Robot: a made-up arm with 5 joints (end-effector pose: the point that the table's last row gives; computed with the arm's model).
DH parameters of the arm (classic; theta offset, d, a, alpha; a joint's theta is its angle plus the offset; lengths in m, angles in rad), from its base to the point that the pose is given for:
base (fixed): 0 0.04 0 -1.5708
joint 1: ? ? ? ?
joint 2: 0 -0.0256 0.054 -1.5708
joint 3: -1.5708 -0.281 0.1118 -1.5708
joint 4: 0 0.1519 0.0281 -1.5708
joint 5: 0 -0.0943 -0.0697 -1.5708
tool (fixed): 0 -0.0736 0 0
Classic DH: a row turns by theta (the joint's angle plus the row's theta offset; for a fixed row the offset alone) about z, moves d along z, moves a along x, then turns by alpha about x.
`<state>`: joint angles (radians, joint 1 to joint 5).
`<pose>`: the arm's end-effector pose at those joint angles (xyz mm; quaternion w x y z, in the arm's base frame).
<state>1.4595 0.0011 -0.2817 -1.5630 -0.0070</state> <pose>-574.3 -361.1 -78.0 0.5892 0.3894 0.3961 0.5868</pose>
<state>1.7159 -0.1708 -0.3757 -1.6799 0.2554</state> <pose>-537.8 -392.3 36.1 0.5192 0.5090 0.3819 0.5706</pose>
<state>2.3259 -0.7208 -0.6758 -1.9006 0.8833</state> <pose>-330.2 -405.9 159.0 0.2544 0.8009 0.3440 0.4190</pose>
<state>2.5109 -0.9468 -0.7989 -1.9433 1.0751</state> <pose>-265.2 -373.8 142.4 0.1382 0.8732 0.3221 0.3386</pose>
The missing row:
joint 1: 1.5708 -0.039 0.3181 1.5708
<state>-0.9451 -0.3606 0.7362 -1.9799 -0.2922</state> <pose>257.4 -472.0 -300.3 0.6353 -0.2582 0.1377 0.7147</pose>
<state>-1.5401 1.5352 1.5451 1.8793 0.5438</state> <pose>634.4 209.6 -250.9 0.9534 -0.0363 -0.2483 -0.1678</pose>
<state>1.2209 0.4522 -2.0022 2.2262 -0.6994</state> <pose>-215.9 -389.5 -66.7 0.2443 0.6198 -0.0942 -0.7398</pose>
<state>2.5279 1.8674 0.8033 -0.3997 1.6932</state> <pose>-165.7 319.0 372.3 0.4007 -0.0389 0.2663 -0.8758</pose>
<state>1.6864 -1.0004 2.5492 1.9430 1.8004</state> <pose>83.0 -245.2 301.9 0.2135 0.3307 -0.3706 -0.8413</pose>
